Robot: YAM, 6 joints.
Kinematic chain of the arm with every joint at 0, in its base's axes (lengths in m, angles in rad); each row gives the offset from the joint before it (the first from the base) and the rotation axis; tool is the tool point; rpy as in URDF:
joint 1: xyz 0 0 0.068 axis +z
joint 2: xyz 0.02 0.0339 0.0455 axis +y
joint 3: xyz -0.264 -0.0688 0 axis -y
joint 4: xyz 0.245 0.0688 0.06 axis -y
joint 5: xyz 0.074 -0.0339 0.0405 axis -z
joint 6: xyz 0.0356 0 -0.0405 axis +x
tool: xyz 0 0 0 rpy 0 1.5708 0
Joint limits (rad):
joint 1: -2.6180..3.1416
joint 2: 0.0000..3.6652
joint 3: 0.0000..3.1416
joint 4: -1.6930..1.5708
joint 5: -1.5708..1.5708
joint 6: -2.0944..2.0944
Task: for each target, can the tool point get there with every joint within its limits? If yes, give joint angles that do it. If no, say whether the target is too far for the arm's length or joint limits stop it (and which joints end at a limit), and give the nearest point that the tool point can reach.
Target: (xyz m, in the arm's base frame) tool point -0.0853 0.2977 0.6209
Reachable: yes | joints 1.8079 1.6734 2.1470 0.3646 -0.3729 -0.8583
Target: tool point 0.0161 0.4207 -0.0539
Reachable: yes | joints 1.5659 2.9211 2.0871 -1.4021 0.4043 0.8040
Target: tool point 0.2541 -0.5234 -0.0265
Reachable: yes | joints -1.1708 3.0263 2.3160 0.0605 -1.0148 0.6172
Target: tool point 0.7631 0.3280 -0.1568
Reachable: no: too far | nearest point 0.5638 0.2423 -0.0845 | short by 0.229 m
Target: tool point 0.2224 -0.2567 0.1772
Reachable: yes | joints -0.9457 1.7061 0.8769 0.1597 -1.0072 -1.5886
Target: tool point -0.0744 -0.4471 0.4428
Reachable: yes | joints -1.7515 2.2941 2.9042 -1.1731 -0.2036 1.4116
